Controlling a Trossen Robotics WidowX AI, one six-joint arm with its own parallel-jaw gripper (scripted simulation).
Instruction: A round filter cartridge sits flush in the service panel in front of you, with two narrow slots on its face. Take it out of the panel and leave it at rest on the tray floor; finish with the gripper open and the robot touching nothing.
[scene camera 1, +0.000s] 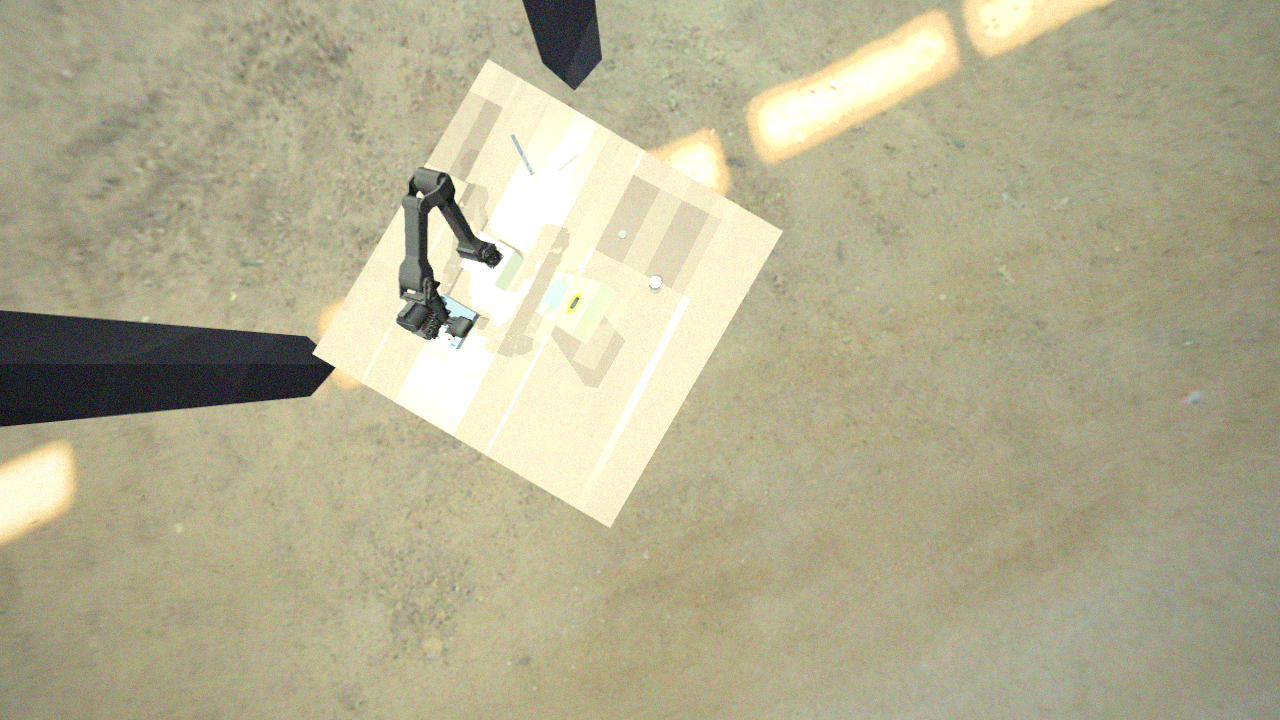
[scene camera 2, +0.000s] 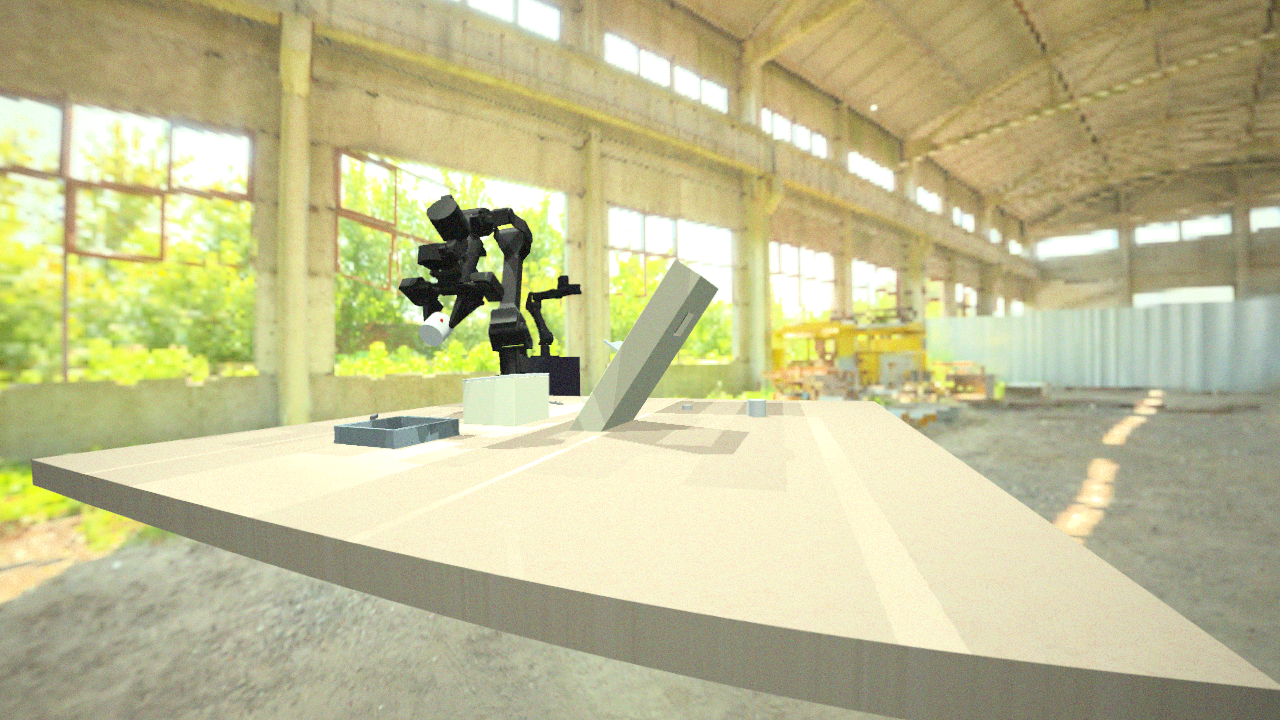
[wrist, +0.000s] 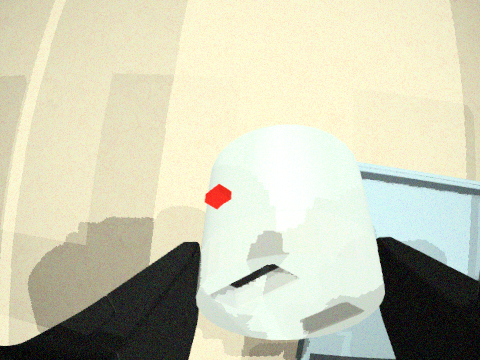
The pictures show: the gripper, a round filter cartridge, a service panel and a blue-grey tray.
The gripper also shows in scene camera 1 and in the wrist view.
